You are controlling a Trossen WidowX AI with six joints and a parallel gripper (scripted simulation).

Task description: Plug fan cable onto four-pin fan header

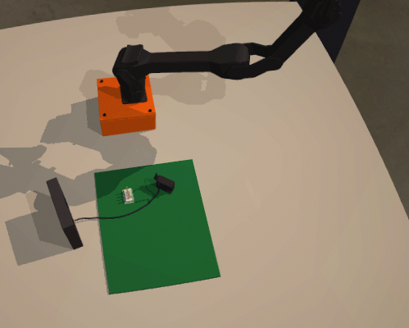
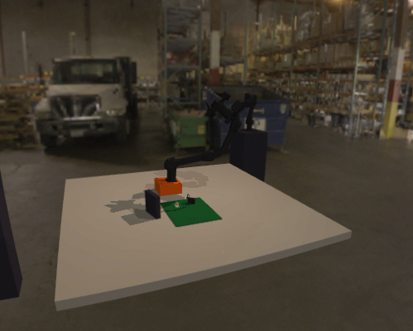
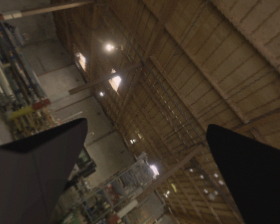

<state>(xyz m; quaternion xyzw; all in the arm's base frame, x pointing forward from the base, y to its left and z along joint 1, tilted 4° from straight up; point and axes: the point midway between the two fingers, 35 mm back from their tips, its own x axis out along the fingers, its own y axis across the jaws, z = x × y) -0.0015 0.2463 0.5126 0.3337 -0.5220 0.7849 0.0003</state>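
Now: the black plug 560 mm below my gripper tip, 280 mm ahead of it and 230 mm to the right of it. The rest, counted from my gripper tip: black fan: 520 mm below, 460 mm to the right, 330 mm ahead; green board: 590 mm below, 360 mm ahead, 280 mm to the right; white four-pin fan header: 580 mm below, 320 mm to the right, 280 mm ahead.
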